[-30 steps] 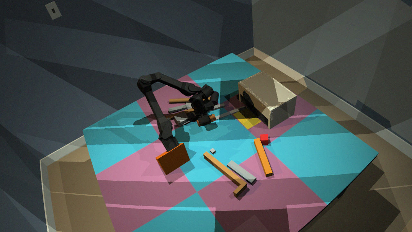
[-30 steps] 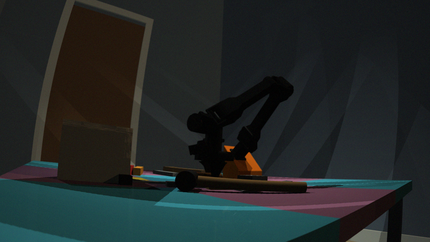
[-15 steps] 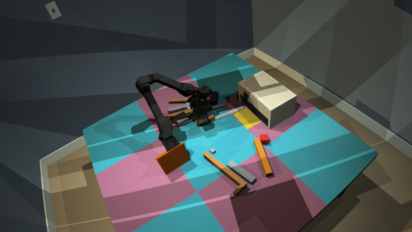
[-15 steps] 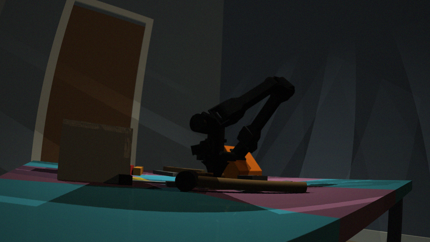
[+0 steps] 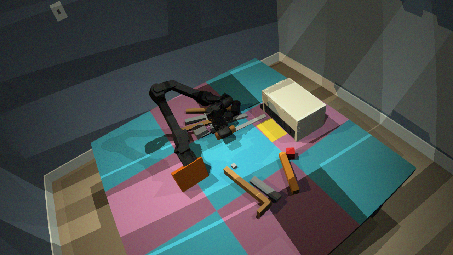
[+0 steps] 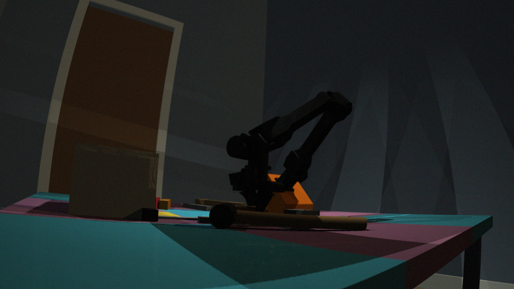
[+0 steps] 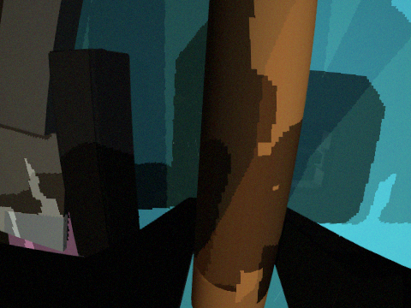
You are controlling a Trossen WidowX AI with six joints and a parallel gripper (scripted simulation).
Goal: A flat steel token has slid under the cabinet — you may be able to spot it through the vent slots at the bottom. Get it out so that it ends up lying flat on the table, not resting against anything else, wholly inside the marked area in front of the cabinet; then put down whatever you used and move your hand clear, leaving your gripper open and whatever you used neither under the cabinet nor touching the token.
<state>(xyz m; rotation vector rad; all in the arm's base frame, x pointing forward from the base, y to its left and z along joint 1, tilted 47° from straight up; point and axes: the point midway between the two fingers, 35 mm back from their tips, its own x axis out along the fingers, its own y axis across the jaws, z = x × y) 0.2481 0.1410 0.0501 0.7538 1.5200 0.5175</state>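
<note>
The screwdriver is 60 mm to the left of my gripper tip and 20 mm behind it. The rest, counted from my gripper tip: long wooden stick 150 mm to the left, 40 mm behind; small grey cube 210 mm to the right, 70 mm behind; grey block 100 mm to the left, 80 mm behind, 10 mm above.
</note>
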